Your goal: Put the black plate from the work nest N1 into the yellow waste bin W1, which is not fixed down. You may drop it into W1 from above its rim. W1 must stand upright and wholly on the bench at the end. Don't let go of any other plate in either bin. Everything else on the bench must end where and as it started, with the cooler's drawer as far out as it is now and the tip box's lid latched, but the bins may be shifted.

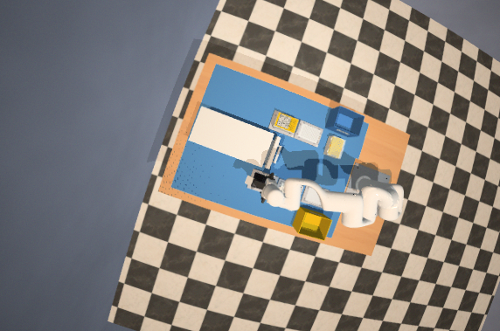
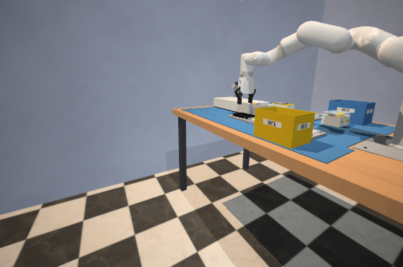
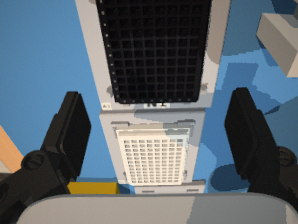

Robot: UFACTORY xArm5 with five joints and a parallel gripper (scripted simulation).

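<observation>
The black plate is 90 mm below my hand. From my hand the other things lie so: drawer 190 mm to the right, 120 mm ahead, 80 mm below; then white cooler 190 mm to the right, 190 mm ahead, 70 mm below; then white plate 170 mm behind, 90 mm below.
</observation>
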